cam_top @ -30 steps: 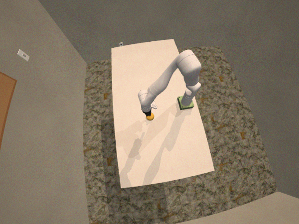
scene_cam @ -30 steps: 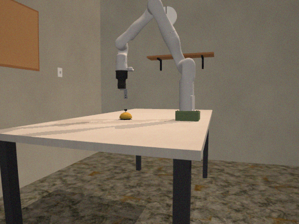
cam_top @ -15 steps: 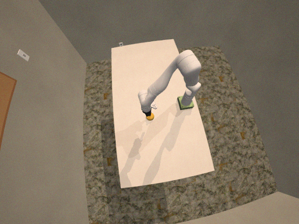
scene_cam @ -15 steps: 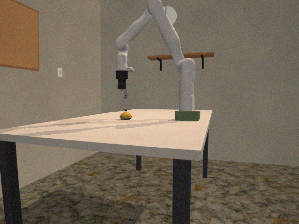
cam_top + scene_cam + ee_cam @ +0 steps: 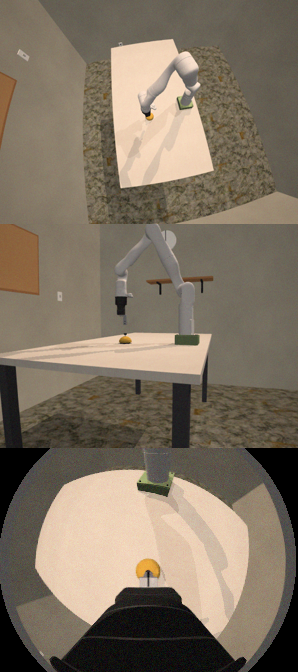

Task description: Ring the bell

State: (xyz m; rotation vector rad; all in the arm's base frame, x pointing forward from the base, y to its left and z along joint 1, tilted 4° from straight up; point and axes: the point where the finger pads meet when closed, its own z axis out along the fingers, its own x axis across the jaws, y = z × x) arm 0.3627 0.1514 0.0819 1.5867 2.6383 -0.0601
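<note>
Now: the dark bell button 80 mm below my hand. The rest, counted from my hand: bell: 100 mm below.
</note>
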